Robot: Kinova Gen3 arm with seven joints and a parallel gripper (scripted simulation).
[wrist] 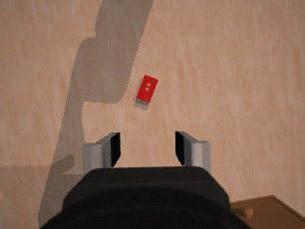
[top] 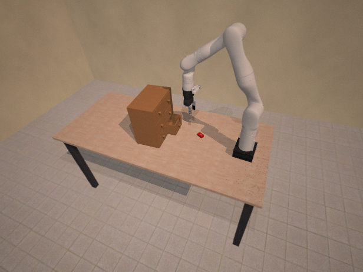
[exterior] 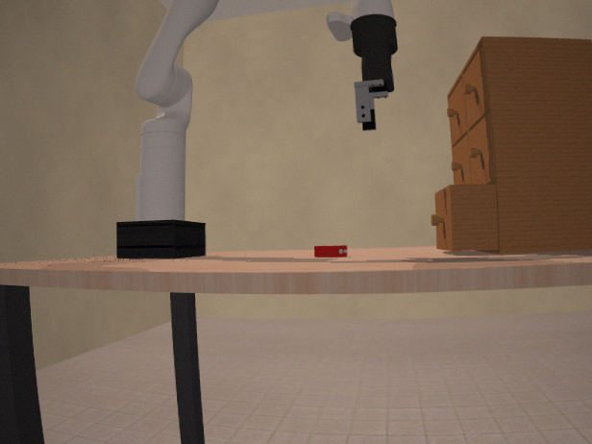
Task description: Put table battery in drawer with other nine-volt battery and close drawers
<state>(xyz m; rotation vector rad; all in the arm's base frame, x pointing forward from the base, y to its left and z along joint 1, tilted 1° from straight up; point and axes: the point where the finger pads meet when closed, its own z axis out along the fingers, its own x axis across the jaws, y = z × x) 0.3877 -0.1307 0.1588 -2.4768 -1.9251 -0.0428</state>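
My gripper is now 6 cm past the nine-volt battery, 1 cm to the right of it and 22 cm above it.
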